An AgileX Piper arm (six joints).
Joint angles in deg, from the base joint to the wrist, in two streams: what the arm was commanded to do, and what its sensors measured. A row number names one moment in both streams.
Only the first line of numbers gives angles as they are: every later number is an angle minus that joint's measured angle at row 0.
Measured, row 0:
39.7 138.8 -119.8 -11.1 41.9 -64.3
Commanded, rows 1 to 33:
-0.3 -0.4 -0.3 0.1 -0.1 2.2
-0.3 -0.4 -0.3 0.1 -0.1 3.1
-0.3 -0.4 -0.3 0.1 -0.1 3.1
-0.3 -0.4 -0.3 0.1 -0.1 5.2
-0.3 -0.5 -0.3 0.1 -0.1 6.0
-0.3 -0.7 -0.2 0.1 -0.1 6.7
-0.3 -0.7 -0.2 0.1 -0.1 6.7
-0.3 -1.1 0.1 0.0 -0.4 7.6
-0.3 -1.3 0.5 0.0 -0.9 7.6
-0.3 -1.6 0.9 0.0 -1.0 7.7
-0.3 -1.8 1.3 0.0 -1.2 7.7
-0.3 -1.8 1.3 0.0 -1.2 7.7
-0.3 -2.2 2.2 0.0 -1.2 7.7
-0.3 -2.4 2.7 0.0 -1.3 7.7
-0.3 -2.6 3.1 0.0 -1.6 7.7
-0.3 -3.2 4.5 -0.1 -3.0 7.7
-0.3 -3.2 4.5 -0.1 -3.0 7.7
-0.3 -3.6 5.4 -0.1 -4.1 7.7
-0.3 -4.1 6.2 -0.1 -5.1 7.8
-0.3 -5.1 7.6 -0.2 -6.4 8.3
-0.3 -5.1 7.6 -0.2 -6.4 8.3
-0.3 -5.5 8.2 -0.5 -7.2 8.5
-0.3 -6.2 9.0 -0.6 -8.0 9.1
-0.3 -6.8 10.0 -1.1 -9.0 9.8
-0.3 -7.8 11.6 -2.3 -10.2 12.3
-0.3 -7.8 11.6 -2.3 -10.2 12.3
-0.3 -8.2 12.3 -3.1 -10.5 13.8
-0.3 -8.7 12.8 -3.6 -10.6 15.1
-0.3 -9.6 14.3 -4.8 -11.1 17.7
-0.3 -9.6 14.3 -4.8 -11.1 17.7
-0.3 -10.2 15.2 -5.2 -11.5 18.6
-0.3 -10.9 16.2 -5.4 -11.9 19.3
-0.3 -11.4 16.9 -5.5 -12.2 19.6
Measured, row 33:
0.0 -9.7 15.7 -4.5 -11.1 17.9
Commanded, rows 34 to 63:
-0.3 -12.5 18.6 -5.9 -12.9 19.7
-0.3 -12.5 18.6 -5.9 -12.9 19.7
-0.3 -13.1 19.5 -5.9 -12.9 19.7
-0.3 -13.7 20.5 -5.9 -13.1 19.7
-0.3 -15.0 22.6 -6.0 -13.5 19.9
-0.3 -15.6 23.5 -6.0 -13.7 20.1
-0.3 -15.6 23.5 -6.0 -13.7 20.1
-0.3 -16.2 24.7 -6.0 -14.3 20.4
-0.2 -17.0 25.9 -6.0 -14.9 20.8
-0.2 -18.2 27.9 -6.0 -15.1 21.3
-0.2 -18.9 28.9 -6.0 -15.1 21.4
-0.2 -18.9 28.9 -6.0 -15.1 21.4
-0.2 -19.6 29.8 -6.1 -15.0 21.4
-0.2 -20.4 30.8 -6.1 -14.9 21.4
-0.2 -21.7 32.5 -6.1 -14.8 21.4
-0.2 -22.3 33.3 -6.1 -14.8 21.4
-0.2 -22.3 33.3 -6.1 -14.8 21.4
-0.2 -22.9 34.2 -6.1 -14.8 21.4
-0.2 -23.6 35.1 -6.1 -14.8 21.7
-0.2 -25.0 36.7 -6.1 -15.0 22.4
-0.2 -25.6 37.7 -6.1 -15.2 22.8
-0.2 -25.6 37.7 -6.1 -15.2 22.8
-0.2 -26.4 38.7 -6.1 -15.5 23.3
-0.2 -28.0 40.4 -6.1 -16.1 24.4
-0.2 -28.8 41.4 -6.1 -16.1 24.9
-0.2 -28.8 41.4 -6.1 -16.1 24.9
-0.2 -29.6 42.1 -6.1 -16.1 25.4
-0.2 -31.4 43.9 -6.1 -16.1 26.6
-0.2 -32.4 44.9 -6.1 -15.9 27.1
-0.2 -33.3 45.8 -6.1 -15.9 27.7
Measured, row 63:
-0.1 -30.5 43.6 -5.8 -15.5 25.7
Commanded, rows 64 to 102:
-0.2 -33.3 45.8 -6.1 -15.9 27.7
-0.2 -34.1 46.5 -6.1 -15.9 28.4
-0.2 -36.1 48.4 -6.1 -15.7 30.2
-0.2 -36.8 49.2 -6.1 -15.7 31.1
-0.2 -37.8 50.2 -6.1 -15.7 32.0
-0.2 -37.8 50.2 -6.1 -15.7 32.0
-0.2 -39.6 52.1 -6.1 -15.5 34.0
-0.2 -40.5 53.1 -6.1 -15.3 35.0
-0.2 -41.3 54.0 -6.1 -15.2 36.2
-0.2 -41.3 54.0 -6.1 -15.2 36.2
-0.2 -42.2 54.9 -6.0 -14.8 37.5
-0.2 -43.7 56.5 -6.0 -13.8 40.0
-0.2 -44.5 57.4 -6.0 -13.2 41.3
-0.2 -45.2 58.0 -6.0 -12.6 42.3
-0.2 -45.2 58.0 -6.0 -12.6 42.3
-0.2 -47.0 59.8 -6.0 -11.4 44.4
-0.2 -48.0 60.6 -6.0 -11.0 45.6
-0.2 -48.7 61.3 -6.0 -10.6 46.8
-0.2 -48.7 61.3 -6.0 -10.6 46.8
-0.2 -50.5 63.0 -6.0 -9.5 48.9
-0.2 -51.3 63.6 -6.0 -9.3 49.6
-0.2 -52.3 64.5 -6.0 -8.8 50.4
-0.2 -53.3 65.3 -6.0 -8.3 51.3
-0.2 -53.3 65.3 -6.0 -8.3 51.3
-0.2 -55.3 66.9 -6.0 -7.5 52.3
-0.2 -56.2 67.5 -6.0 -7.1 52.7
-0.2 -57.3 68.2 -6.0 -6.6 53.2
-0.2 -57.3 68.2 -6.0 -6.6 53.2
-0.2 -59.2 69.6 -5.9 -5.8 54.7
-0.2 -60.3 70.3 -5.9 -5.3 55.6
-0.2 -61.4 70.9 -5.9 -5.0 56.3
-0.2 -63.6 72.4 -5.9 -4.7 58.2
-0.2 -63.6 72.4 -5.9 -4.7 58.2
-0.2 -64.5 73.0 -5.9 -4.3 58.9
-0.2 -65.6 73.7 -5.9 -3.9 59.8
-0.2 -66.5 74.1 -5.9 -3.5 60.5
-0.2 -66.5 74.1 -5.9 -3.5 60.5
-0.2 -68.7 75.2 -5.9 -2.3 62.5
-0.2 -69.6 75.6 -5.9 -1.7 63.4
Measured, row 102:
-0.1 -66.9 74.4 -5.8 -3.5 60.3
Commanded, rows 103 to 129:
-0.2 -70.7 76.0 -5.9 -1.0 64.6
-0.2 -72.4 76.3 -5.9 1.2 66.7
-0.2 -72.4 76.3 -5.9 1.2 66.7
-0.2 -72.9 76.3 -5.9 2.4 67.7
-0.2 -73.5 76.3 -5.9 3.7 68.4
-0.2 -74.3 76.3 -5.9 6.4 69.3
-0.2 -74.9 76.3 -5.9 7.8 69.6
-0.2 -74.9 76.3 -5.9 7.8 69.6
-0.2 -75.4 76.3 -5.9 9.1 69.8
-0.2 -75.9 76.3 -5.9 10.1 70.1
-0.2 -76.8 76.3 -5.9 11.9 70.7
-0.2 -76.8 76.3 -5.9 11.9 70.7
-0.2 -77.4 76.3 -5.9 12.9 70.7
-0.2 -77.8 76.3 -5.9 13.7 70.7
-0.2 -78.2 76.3 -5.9 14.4 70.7
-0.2 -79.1 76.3 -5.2 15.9 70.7
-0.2 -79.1 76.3 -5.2 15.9 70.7
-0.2 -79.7 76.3 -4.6 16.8 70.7
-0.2 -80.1 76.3 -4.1 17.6 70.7
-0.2 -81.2 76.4 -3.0 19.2 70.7
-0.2 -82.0 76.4 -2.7 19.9 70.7
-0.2 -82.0 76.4 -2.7 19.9 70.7
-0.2 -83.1 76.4 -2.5 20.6 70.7
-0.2 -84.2 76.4 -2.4 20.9 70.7
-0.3 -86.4 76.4 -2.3 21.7 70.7
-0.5 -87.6 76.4 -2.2 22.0 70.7
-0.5 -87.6 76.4 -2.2 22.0 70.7
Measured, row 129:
-0.1 -84.4 76.2 -2.7 20.4 70.3
